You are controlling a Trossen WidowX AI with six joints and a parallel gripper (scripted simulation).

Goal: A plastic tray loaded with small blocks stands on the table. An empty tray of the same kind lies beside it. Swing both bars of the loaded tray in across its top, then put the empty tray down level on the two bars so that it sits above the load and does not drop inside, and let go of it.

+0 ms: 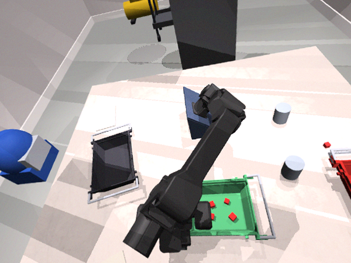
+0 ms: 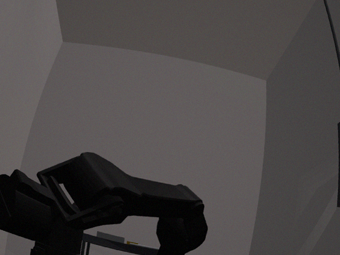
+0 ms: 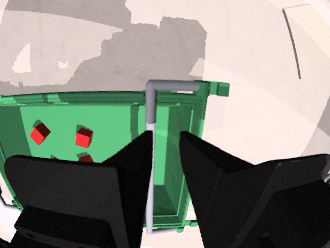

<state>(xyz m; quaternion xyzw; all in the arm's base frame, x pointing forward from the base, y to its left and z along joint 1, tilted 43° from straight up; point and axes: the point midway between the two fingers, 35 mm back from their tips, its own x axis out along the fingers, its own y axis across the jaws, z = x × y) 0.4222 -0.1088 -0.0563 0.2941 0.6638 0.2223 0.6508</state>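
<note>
Now: gripper tip 29 cm past the black tray, 26 cm to the left of it and 5 cm above it. Round my gripper tip: red block: 22 cm behind, 53 cm to the left, 8 cm below.
</note>
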